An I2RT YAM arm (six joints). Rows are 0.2 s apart.
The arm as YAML. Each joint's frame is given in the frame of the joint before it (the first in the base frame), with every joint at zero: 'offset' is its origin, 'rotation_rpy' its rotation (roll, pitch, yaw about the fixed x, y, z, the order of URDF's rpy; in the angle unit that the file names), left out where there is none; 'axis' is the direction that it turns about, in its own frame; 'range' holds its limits. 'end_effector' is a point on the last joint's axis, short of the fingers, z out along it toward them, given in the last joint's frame.
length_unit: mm
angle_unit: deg
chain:
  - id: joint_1
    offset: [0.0, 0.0, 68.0]
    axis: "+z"
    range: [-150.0, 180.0]
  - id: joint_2
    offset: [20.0, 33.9, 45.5]
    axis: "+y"
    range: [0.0, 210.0]
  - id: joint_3
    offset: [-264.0, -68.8, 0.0]
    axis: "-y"
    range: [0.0, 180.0]
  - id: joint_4
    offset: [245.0, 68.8, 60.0]
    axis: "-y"
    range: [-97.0, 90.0]
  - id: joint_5
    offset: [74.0, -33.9, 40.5]
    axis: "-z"
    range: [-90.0, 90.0]
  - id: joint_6
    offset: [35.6, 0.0, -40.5]
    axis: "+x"
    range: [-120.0, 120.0]
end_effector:
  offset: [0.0, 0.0, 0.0]
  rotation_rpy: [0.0, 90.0, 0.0]
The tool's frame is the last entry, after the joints.
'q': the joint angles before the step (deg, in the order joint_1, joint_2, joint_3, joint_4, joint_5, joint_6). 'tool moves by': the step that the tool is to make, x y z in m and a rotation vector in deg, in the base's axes. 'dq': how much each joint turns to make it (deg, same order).
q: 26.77 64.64 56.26 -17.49 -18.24 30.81
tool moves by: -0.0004 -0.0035 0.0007 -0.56 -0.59 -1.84
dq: -0.45 -0.56 -0.21 -0.10 1.58 -0.09
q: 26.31 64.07 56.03 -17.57 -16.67 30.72
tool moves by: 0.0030 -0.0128 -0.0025 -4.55 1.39 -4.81
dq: -2.42 0.01 0.93 -4.64 3.75 -2.10
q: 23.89 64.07 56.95 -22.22 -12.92 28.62
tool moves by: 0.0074 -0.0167 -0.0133 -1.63 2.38 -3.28
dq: -4.26 0.53 -1.62 -0.91 -0.51 -1.07
